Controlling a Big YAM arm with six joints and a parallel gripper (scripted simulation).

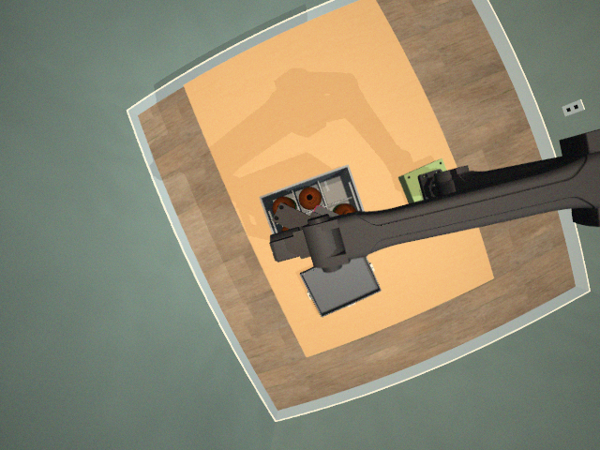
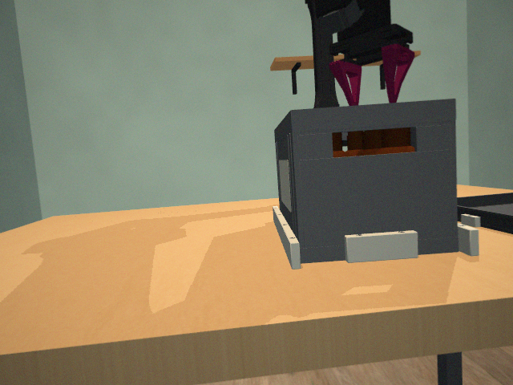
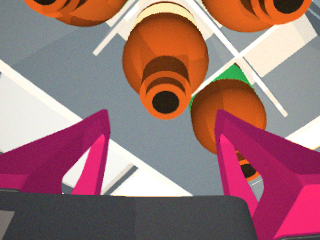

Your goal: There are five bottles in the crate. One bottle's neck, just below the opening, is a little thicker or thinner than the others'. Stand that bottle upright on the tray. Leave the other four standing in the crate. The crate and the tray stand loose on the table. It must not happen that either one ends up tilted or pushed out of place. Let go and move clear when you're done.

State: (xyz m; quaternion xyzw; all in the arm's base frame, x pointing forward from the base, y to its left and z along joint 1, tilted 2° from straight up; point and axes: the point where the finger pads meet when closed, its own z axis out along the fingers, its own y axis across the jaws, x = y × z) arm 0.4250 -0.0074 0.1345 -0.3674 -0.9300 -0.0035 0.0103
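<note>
Now: hand 50 mm to the left of the dark grey crate and 110 mm above it. Round my hand: grey tray: 20 mm behind, 240 mm to the left, 180 mm below.
</note>
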